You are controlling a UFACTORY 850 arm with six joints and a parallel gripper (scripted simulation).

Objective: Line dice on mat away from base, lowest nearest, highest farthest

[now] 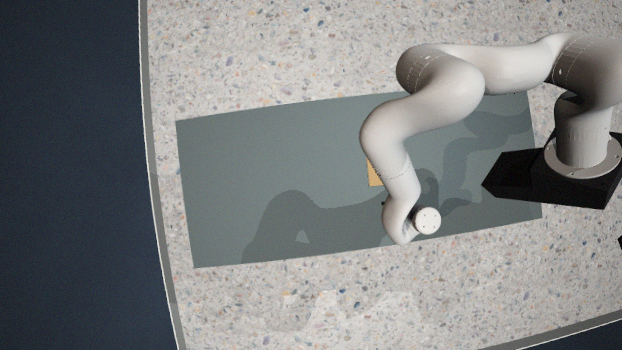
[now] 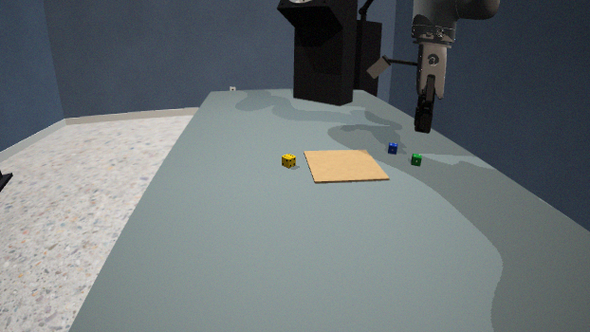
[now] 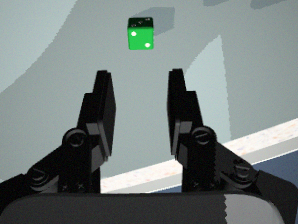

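My hand is 9 cm above the green die. From my hand the other things lie so: blue die: 9 cm below, 7 cm behind; then tan mat: 14 cm to the right, 10 cm below, 7 cm behind; then yellow die: 24 cm to the right, 12 cm behind, 9 cm below.
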